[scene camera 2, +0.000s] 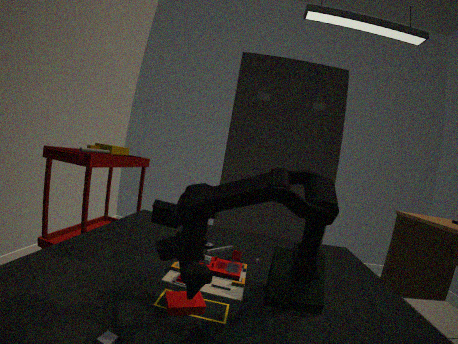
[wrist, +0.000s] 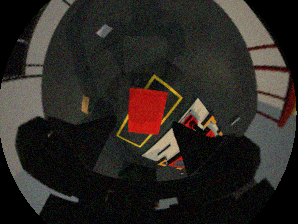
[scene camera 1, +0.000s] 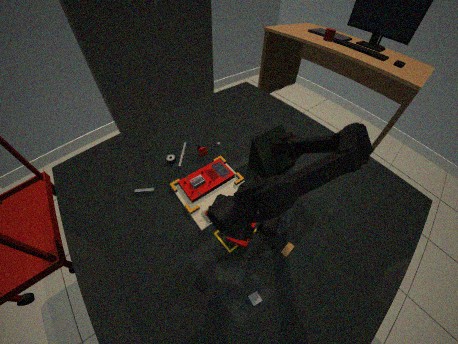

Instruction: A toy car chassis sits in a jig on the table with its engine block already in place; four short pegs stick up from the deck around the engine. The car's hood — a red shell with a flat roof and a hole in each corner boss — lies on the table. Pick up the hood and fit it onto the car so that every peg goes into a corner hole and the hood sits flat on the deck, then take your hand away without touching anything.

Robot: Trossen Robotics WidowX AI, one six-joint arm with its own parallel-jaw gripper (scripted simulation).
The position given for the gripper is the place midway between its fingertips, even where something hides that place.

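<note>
There's the gripper (scene camera 2: 185, 288), which is open and holding nothing, and a red hood (scene camera 2: 176, 303) in that same view. The wrist view has the hood (wrist: 146, 110) as well, along with the gripper (wrist: 145, 121). And then scene camera 1 gives you the gripper (scene camera 1: 242, 226) too.
</note>
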